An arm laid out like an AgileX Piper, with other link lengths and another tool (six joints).
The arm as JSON. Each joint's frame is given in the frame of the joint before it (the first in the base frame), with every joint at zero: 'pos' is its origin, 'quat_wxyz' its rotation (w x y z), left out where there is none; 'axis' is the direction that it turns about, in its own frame. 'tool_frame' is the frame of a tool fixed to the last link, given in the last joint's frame.
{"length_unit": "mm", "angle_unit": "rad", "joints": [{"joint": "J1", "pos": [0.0, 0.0, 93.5], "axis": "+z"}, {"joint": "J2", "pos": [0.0, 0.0, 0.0], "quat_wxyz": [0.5, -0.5, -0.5, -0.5], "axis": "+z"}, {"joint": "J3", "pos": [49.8, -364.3, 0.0], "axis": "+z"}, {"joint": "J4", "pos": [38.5, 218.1, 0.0], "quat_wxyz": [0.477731, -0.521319, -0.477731, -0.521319], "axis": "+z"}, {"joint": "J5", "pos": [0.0, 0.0, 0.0], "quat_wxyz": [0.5, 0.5, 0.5, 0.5], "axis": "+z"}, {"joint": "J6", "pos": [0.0, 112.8, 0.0], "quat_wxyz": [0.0, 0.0, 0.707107, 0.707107], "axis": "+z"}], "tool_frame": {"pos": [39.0, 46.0, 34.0], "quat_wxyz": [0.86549, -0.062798, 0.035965, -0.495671]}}
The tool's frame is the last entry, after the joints.
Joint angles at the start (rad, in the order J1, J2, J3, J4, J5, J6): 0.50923, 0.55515, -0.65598, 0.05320, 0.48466, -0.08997
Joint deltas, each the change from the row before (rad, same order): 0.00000, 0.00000, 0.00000, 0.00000, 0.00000, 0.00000; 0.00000, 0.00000, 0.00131, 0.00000, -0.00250, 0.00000; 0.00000, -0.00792, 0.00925, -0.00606, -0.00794, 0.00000; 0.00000, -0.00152, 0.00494, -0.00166, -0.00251, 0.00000; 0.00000, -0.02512, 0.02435, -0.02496, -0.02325, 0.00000; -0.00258, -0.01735, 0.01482, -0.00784, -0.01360, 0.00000; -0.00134, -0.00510, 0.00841, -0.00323, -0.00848, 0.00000; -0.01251, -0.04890, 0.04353, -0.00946, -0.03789, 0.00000; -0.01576, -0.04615, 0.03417, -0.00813, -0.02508, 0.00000
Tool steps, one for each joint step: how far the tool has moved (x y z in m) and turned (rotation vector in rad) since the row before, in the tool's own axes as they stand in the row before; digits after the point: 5 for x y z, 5 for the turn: 0.00000, 0.00000, 0.00000, 0.00000, 0.00000, 0.00000; 0.00005, 0.00002, 0.00022, 0.00110, -0.00045, -0.00003; 0.00162, 0.00172, -0.00031, 0.00719, 0.00053, -0.00533; 0.00080, 0.00108, 0.00035, -0.00044, 0.00139, -0.00122; 0.00504, 0.00430, -0.00145, 0.02644, 0.00299, -0.02218; 0.00232, 0.00281, -0.00135, 0.01710, -0.00070, -0.00662; 0.00111, 0.00136, 0.00019, 0.00583, 0.00059, -0.00253; 0.00548, 0.00861, -0.00341, 0.04597, -0.00317, -0.00646; 0.00469, 0.00754, -0.00391, 0.04137, 0.00165, -0.00449
